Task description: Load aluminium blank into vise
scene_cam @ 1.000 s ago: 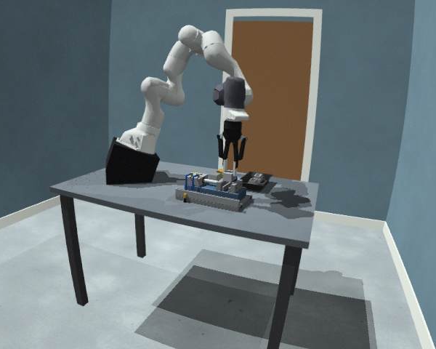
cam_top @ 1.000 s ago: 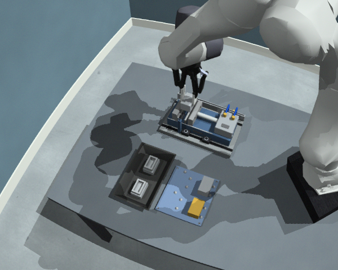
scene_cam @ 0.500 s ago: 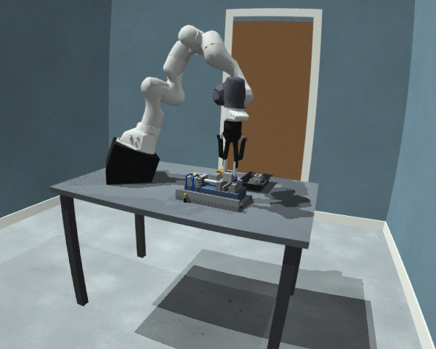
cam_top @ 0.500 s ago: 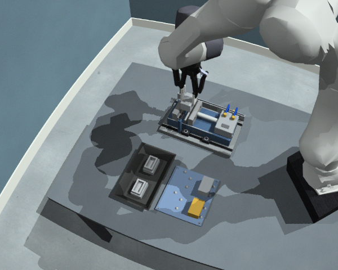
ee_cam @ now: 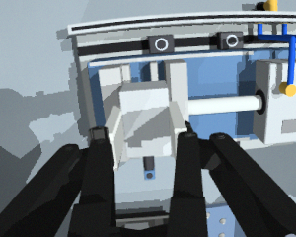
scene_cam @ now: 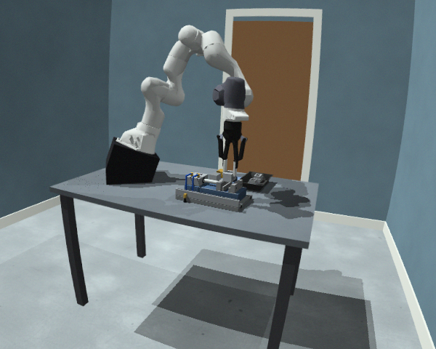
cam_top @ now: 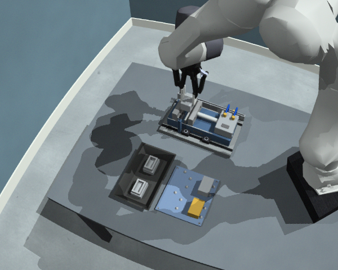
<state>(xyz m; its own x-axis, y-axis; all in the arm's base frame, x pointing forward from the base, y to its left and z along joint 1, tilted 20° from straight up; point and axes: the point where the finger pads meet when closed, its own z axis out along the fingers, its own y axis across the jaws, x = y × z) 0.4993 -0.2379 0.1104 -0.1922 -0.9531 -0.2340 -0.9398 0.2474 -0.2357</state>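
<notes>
The fixed jaw is 30 mm ahead of my hand and 80 mm below it. Also, from my hand: vise: 60 mm behind, 20 mm to the left, 120 mm below; vise hose block: 160 mm behind, 40 mm to the left, 80 mm below; moving jaw: 30 mm behind, 10 mm to the left, 80 mm below.
</notes>
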